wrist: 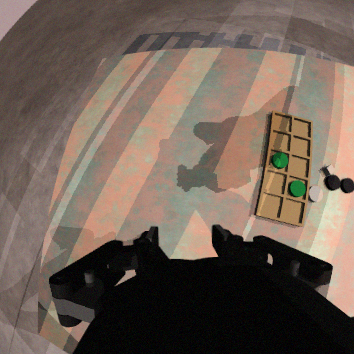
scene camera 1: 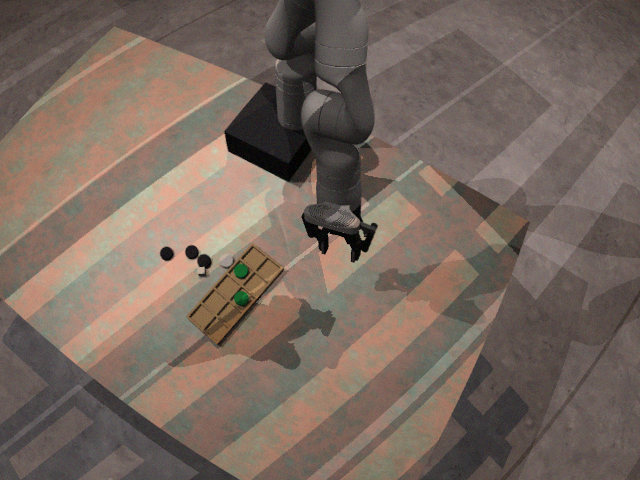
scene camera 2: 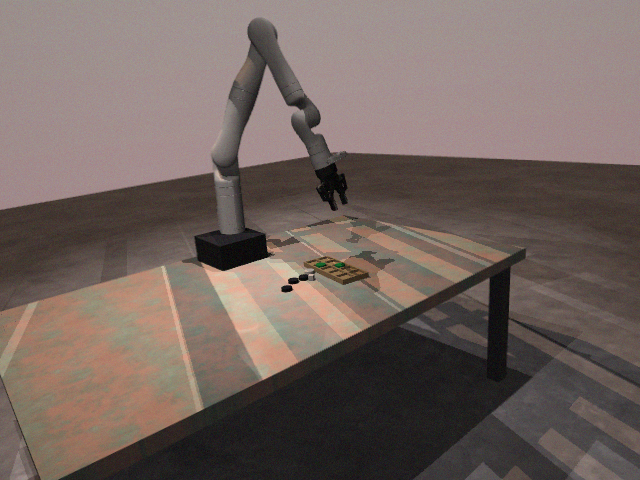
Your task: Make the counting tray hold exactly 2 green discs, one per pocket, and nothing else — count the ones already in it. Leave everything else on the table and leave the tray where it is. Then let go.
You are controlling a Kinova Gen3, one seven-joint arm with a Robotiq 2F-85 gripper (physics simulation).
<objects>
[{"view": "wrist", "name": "my gripper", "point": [184, 234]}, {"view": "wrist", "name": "wooden counting tray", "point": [292, 135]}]
</objects>
